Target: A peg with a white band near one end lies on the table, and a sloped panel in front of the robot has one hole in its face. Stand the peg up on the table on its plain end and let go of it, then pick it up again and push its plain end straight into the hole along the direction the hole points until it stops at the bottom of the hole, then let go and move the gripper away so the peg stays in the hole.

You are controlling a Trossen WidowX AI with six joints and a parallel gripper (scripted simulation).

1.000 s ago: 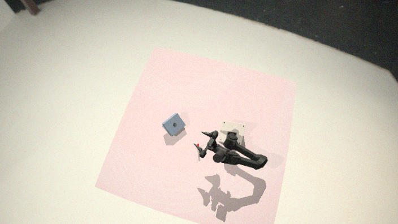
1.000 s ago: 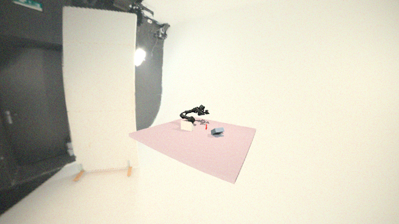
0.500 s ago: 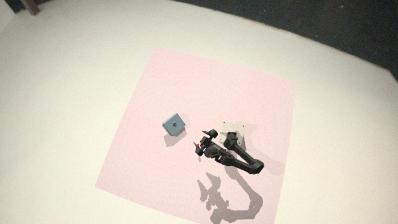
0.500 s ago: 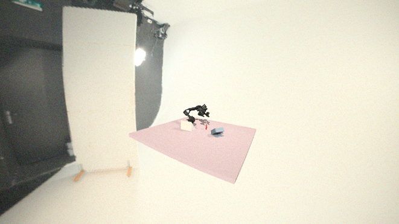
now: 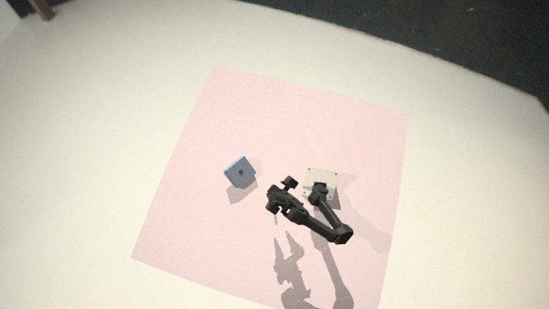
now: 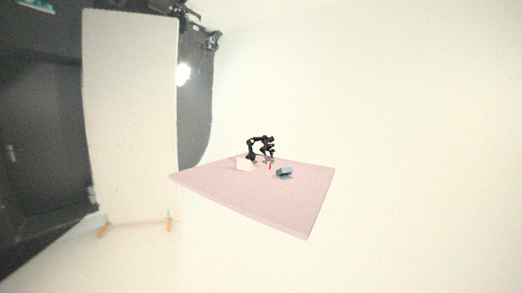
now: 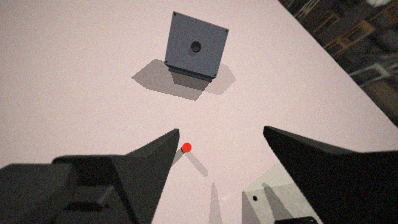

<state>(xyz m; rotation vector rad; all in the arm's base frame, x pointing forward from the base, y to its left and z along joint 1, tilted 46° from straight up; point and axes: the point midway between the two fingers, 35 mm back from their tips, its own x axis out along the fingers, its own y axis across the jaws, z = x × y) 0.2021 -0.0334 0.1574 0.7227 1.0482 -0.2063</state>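
The red peg is 9 cm below my gripper tip and 3 cm to the left of it. Round my gripper tip: panel (20 cm ahead, 10 cm to the right, 9 cm below).
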